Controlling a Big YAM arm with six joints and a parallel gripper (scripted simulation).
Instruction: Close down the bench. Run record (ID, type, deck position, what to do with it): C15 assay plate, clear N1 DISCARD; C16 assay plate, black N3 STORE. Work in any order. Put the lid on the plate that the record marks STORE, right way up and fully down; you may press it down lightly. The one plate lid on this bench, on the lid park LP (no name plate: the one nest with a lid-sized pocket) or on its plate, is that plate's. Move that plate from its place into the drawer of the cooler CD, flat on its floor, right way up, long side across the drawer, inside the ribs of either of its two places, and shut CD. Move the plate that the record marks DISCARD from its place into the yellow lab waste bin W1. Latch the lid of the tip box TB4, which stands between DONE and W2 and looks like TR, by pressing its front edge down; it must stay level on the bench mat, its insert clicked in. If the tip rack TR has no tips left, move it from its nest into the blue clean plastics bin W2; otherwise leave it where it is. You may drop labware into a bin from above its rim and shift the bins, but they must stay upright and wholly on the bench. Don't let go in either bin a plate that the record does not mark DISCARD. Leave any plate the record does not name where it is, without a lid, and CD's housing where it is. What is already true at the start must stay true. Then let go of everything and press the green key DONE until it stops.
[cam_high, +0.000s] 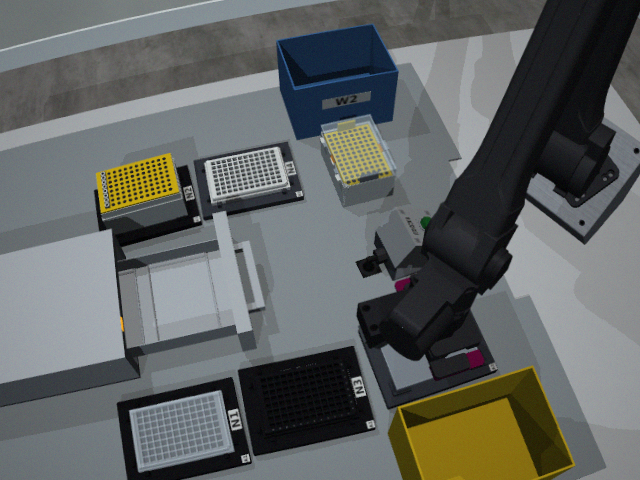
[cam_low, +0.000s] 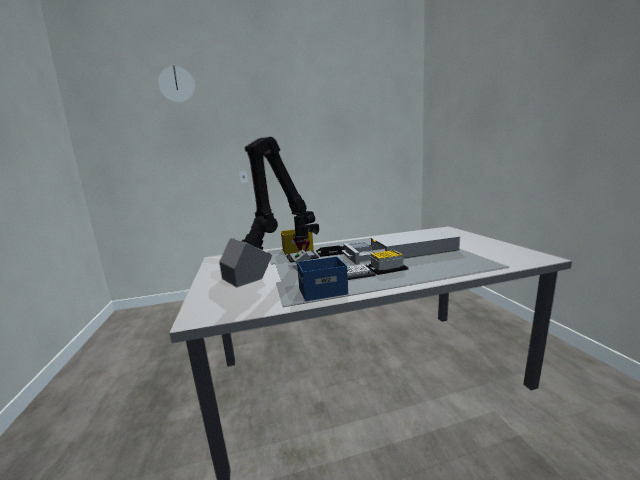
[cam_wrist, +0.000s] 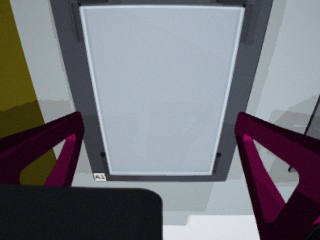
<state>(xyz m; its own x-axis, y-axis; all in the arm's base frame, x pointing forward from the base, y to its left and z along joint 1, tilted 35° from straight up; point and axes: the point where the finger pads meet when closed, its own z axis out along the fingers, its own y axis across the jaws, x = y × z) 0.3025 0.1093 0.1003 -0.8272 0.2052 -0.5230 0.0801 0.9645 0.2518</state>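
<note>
Now: hand 2 cm above the plate lid. From my hand the other things lie so: green DONE key: 16 cm to the right, 8 cm behind, 3 cm above; then lid park: 4 cm below; then yellow bin W1: 16 cm to the left, 2 cm ahead.
</note>
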